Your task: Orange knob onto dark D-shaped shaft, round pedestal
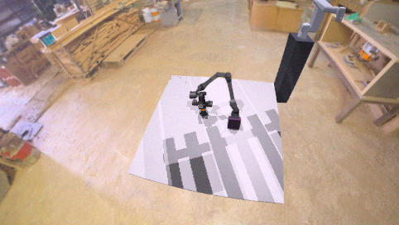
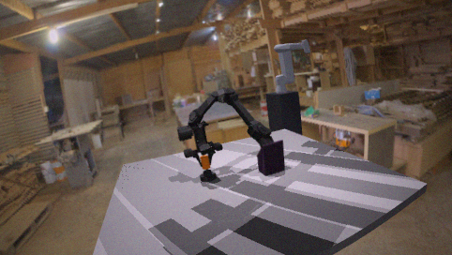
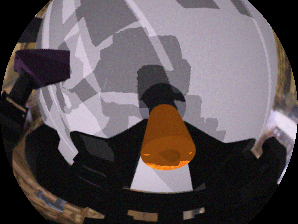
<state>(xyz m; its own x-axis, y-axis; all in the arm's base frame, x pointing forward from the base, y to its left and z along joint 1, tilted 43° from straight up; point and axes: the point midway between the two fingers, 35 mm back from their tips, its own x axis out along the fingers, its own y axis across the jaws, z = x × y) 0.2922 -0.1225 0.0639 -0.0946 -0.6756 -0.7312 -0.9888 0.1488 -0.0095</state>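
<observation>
The orange knob is 2 cm above my gripper tip. Also, from my gripper tip: dark round pedestal: 4 cm below.
</observation>
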